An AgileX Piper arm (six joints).
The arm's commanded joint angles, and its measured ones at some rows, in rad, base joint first. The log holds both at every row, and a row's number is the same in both.
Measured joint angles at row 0:
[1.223 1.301 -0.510 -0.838 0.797 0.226]
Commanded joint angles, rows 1 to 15:
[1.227 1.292 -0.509 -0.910 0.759 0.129]
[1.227 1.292 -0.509 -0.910 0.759 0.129]
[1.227 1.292 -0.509 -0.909 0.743 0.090]
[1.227 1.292 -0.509 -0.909 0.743 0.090]
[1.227 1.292 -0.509 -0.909 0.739 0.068]
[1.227 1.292 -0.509 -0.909 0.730 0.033]
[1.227 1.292 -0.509 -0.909 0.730 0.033]
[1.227 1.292 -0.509 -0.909 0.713 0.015]
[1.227 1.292 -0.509 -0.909 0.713 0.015]
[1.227 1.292 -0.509 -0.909 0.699 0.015]
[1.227 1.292 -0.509 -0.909 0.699 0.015]
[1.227 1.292 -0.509 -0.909 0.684 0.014]
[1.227 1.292 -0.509 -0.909 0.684 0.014]
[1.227 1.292 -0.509 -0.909 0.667 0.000]
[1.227 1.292 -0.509 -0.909 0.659 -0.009]
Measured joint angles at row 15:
[1.223 1.301 -0.510 -0.856 0.685 0.017]
